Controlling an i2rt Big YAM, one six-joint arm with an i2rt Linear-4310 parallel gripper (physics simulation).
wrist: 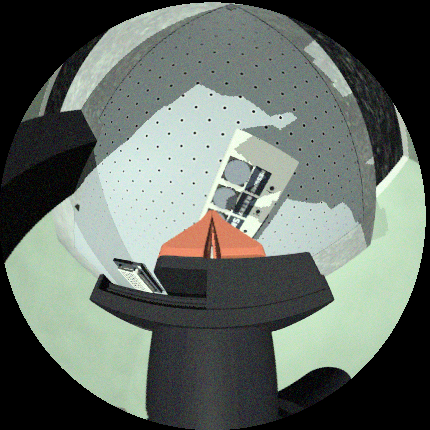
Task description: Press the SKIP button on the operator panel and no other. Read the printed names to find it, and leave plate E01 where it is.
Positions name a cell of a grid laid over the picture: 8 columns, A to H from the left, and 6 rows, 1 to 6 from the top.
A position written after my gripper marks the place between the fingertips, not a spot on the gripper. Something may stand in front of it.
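I can see my gripper (D4), and there's an operator panel (F3) as well.
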